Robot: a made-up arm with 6 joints.
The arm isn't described. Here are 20 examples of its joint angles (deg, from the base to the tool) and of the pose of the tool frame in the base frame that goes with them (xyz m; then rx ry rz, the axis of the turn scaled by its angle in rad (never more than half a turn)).
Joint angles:
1: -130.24 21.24 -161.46 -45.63 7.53 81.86
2: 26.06 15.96 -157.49 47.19 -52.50 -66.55
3: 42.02 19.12 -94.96 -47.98 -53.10 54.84
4: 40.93 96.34 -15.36 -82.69 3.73 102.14
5: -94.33 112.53 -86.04 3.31 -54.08 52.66
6: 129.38 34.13 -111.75 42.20 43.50 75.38
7: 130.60 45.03 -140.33 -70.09 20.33 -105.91
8: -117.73 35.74 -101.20 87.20 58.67 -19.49
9: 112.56 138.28 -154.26 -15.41 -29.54 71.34
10: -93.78 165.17 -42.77 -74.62 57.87 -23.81
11: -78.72 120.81 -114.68 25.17 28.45 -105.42
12: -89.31 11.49 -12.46 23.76 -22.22 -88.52
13: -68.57 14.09 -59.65 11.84 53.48 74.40
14: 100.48 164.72 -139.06 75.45 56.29 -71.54
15: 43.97 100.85 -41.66 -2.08 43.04 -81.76
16: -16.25 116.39 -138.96 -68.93 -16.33 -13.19
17: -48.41 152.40 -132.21 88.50 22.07 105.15
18: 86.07 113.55 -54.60 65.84 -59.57 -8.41
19: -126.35 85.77 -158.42 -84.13 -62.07 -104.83
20: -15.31 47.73 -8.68 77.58 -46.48 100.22
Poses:
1: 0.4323 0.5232 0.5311 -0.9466 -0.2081 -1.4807
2: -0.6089 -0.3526 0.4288 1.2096 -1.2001 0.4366
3: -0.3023 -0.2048 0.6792 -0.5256 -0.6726 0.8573
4: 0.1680 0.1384 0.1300 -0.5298 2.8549 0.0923
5: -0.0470 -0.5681 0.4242 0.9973 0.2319 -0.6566
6: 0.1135 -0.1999 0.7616 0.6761 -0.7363 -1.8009
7: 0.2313 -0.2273 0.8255 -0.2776 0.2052 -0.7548
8: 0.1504 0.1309 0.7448 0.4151 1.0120 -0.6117
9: -0.2638 0.6061 0.5508 -0.6462 0.8423 2.8381
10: -0.0841 -0.2247 -0.1430 0.3609 -2.0464 -0.9502
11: 0.1403 -0.6154 0.4195 -0.2403 2.4084 -1.4148
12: -0.0127 -0.0158 0.3573 0.4860 1.4494 -2.4194
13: -0.0238 0.0988 0.5328 1.5265 0.5411 0.3078
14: -0.1993 0.7029 0.0641 2.3295 -1.0165 -1.6743
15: 0.2316 0.2205 0.1789 2.7018 -1.3371 -0.0287
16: 0.5365 -0.1333 0.6686 -0.8046 0.7633 -1.4145
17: 0.5231 -0.5414 0.1865 2.2500 -0.9358 1.8802
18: 0.0978 0.4534 0.2101 -0.1245 1.8276 0.7176
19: 0.0211 -0.0968 0.8732 0.9889 0.5005 0.8172
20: 0.0903 -0.0868 0.2784 1.8756 -0.6730 1.1270
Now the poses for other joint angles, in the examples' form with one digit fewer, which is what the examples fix.
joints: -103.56 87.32 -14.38 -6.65 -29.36 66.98
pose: -0.053 -0.238 0.187 2.243 0.332 -0.333
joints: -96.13 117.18 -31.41 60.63 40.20 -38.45
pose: 0.017 -0.288 0.078 2.366 1.495 0.867
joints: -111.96 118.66 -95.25 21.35 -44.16 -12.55
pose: -0.249 -0.560 0.405 1.287 0.502 -1.790
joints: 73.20 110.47 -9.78 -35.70 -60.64 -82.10
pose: 0.027 0.239 0.113 -2.175 -0.173 0.329
